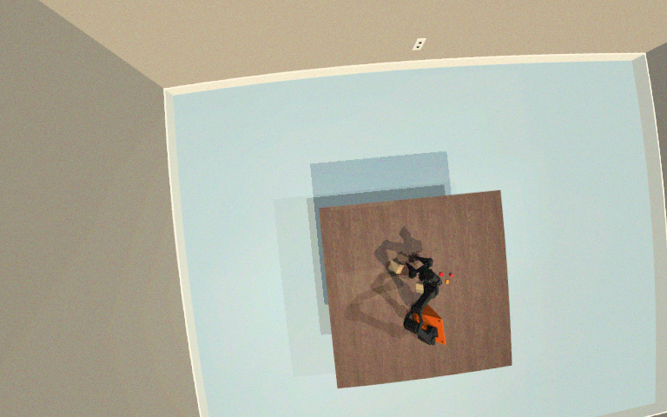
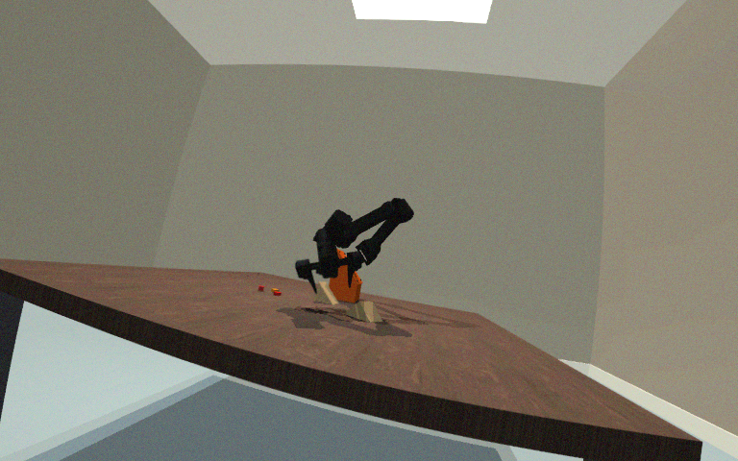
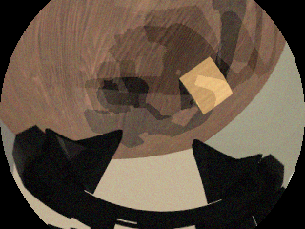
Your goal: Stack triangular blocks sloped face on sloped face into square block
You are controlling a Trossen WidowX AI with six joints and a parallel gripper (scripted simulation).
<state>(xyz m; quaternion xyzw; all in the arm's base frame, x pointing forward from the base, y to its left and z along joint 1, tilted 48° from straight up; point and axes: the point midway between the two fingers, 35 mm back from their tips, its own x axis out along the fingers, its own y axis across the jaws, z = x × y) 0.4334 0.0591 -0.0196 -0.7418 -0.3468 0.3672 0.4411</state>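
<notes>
Right now the tan triangular block is 5 cm behind my gripper tip, 9 cm to the left of it and 4 cm below it.
</notes>
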